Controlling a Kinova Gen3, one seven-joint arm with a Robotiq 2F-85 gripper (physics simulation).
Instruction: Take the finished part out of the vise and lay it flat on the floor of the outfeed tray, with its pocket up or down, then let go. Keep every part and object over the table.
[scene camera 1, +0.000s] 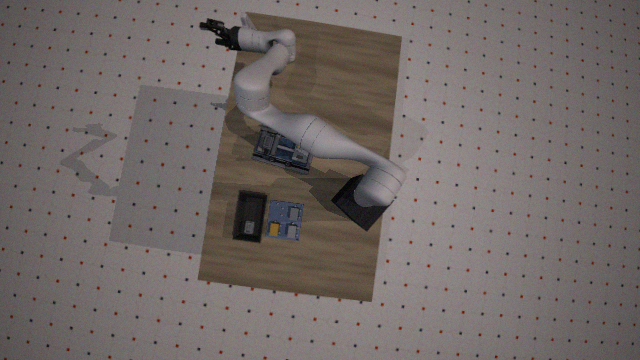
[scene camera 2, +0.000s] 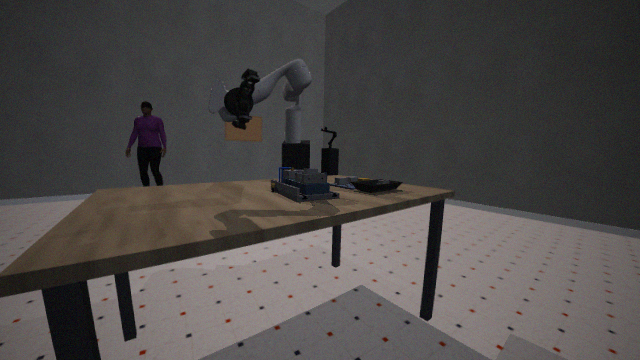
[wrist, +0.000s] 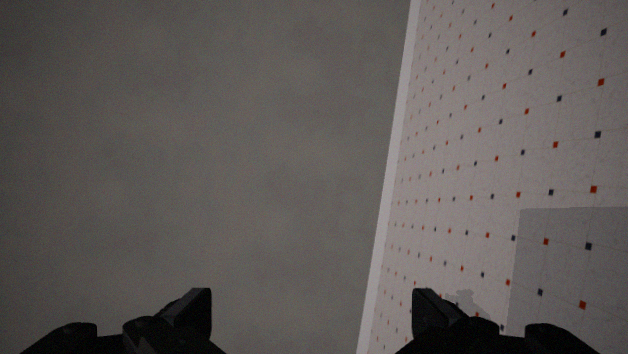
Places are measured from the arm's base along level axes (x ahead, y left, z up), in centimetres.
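Pixels of known places: gripper, fingertip midpoint: (scene camera 1: 208, 33) (scene camera 2: 251, 97) (wrist: 311, 311); arm's base, link origin: (scene camera 2: 293, 142).
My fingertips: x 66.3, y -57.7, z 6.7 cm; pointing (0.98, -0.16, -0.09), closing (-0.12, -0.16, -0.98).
Ahead of a thing's pixels: the offset from my fingertips to its top centre. Level surfaces: height alone.
My gripper (scene camera 1: 210, 33) (scene camera 2: 245, 100) (wrist: 311, 311) is open and empty, high up and out past the table's edge in scene camera 1, far from the vise. The blue and grey vise @[dx -28.8, dy +36.9, dz -20.8 cm] (scene camera 1: 283, 149) (scene camera 2: 306, 187) stands on the table, partly under the arm in scene camera 1. Grey blocks show on top of it; which one is the finished part I cannot tell. A black walled tray (scene camera 1: 238, 212) (scene camera 2: 375, 187), apparently the outfeed tray, stands apart from the vise. A small grey block @[dx -14.6, dy +78.0, dz -26.0 cm] (scene camera 1: 249, 227) lies inside it. The wrist view shows neither vise nor tray.
A blue board (scene camera 1: 281, 218) beside the tray bears two grey blocks @[dx -36.7, dy +69.6, dz -26.3 cm] (scene camera 1: 294, 213) @[dx -36.2, dy +78.4, dz -26.3 cm] (scene camera 1: 292, 231) and a yellow block @[dx -27.3, dy +78.0, dz -26.3 cm] (scene camera 1: 274, 229). The arm (scene camera 1: 330, 142) (scene camera 2: 272, 82) stretches over the table @[dz -30.7 cm] (scene camera 1: 330, 270) (scene camera 2: 150, 215) from its dark base (scene camera 1: 350, 205). A person (scene camera 2: 149, 132) stands beyond the table.
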